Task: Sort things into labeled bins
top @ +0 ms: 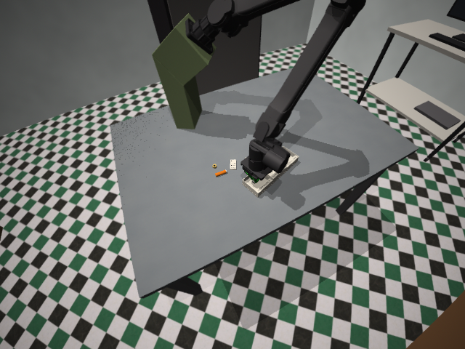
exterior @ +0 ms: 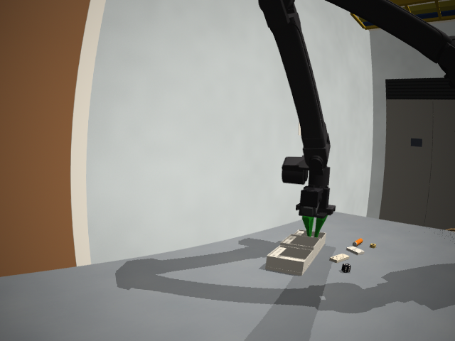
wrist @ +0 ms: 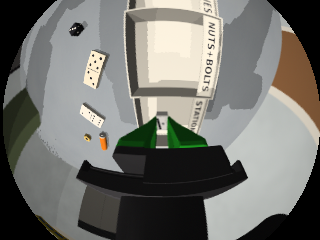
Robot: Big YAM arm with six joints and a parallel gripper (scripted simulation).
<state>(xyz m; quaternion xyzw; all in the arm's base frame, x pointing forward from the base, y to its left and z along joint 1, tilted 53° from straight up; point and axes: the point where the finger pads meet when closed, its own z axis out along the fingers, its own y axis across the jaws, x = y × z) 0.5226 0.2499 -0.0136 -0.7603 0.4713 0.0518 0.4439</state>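
Right now the brass nut is 11 cm behind my hand, 15 cm to the right of it and 2 cm below it. Also, from my hand: three joined white bins 4 cm behind, 8 cm to the left; orange battery 7 cm behind, 13 cm to the right, 2 cm below; black die 18 cm behind, 5 cm to the left, 2 cm below.
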